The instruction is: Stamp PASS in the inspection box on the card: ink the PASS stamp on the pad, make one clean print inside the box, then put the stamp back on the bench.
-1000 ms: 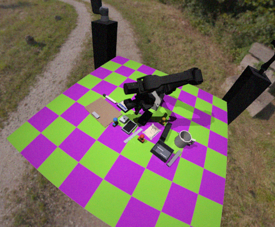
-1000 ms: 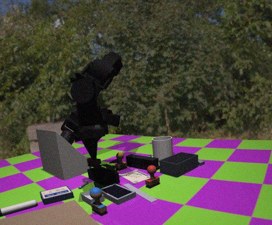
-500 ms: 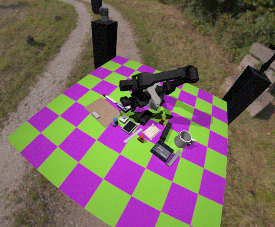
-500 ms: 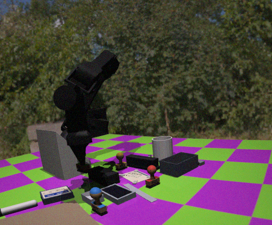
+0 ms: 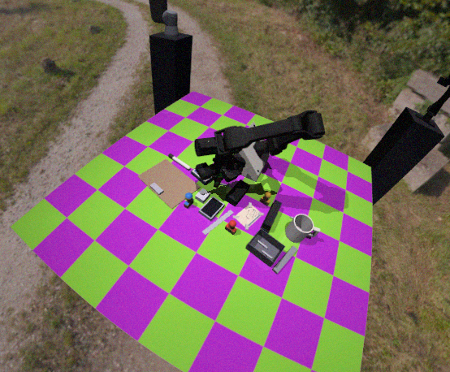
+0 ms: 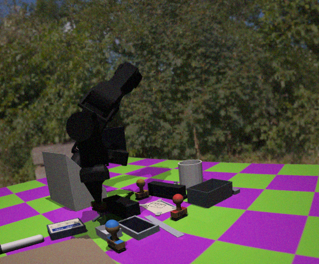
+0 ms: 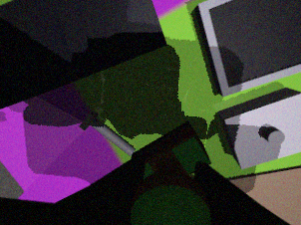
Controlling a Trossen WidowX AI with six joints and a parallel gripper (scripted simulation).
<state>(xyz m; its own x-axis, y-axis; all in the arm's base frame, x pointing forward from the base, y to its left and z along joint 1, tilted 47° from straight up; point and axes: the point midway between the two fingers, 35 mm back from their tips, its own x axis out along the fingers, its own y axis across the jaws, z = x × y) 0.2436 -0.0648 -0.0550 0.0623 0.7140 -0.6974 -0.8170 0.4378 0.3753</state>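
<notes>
My gripper tip is 40 mm past the labelled stamp box, 90 mm to the left of it and 50 mm above it. From my gripper tip the other things lie so: ink pad: 90 mm ahead, 20 mm to the left, 60 mm below; then green-knobbed stamp: right at my gripper tip; then blue-knobbed stamp: 120 mm ahead, 60 mm to the right, 40 mm below.
</notes>
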